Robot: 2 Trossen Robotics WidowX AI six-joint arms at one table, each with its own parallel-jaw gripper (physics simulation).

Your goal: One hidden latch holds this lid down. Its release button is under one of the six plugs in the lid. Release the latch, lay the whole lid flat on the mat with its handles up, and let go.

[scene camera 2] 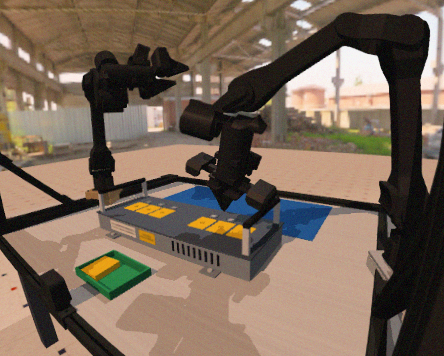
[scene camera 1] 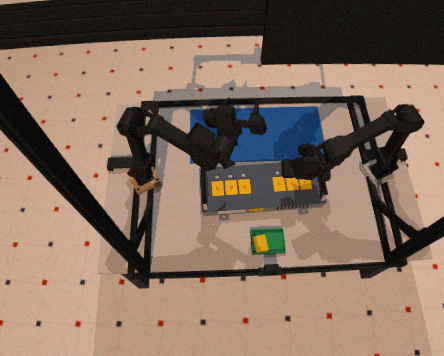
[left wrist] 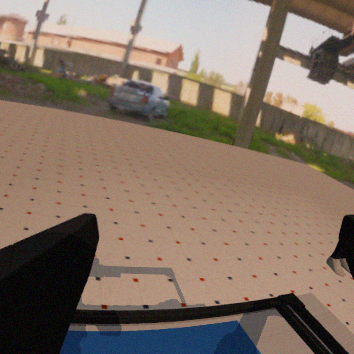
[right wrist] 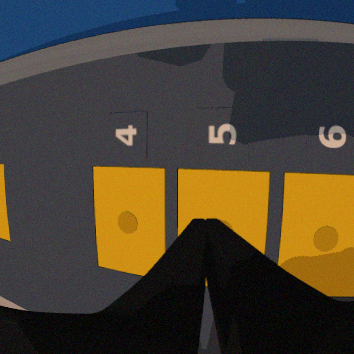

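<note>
The dark grey lid lies on its box, with a black handle at the left end and another at the right end. Three yellow plugs show at its left and three at its right. In the right wrist view, plug 4, plug 5 and plug 6 sit in the lid. My right gripper is shut and empty, pointing down over plug 5; its tips partly hide that plug. My left gripper is open and empty, high up and away from the lid.
The blue mat lies behind the box. A green tray stands in front, holding a yellow block. Black frame bars border the table.
</note>
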